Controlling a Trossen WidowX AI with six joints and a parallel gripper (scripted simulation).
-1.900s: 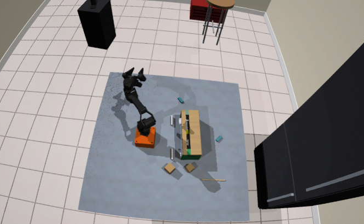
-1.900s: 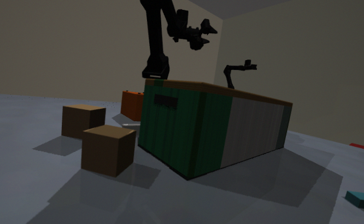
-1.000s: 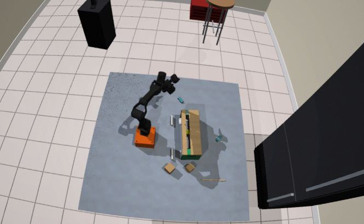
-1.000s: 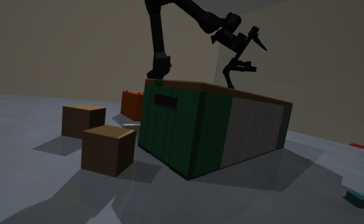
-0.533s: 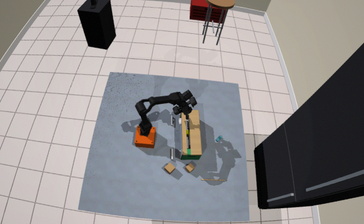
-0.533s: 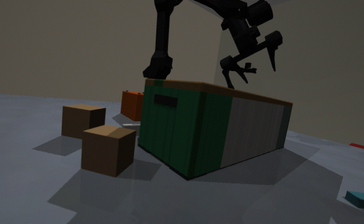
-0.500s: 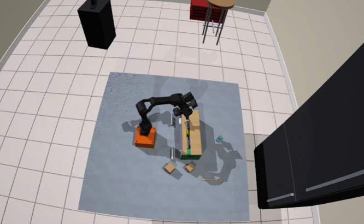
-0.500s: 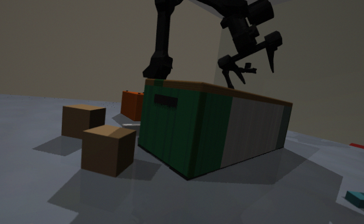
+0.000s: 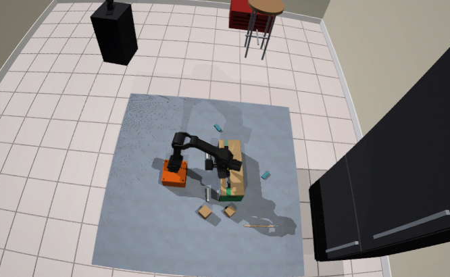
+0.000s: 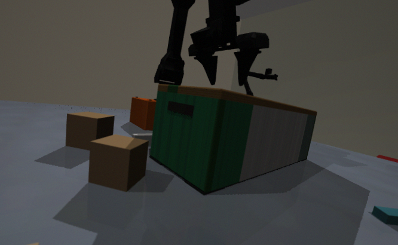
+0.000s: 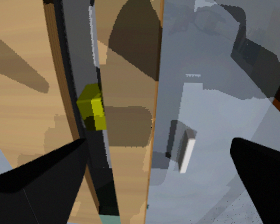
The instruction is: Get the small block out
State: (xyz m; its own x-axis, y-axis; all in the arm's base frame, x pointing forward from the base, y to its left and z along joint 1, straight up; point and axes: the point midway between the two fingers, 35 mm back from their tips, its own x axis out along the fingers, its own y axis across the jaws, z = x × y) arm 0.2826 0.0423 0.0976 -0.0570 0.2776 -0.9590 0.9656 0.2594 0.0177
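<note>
Right now the yellow-green block is 4 cm ahead of my gripper tip, 3 cm to the left of it and 7 cm below it. The rest, counted from my gripper tip: long box: 3 cm ahead, 2 cm to the left, 9 cm below; thin wooden stick: 33 cm ahead, 28 cm to the right, 15 cm below.
</note>
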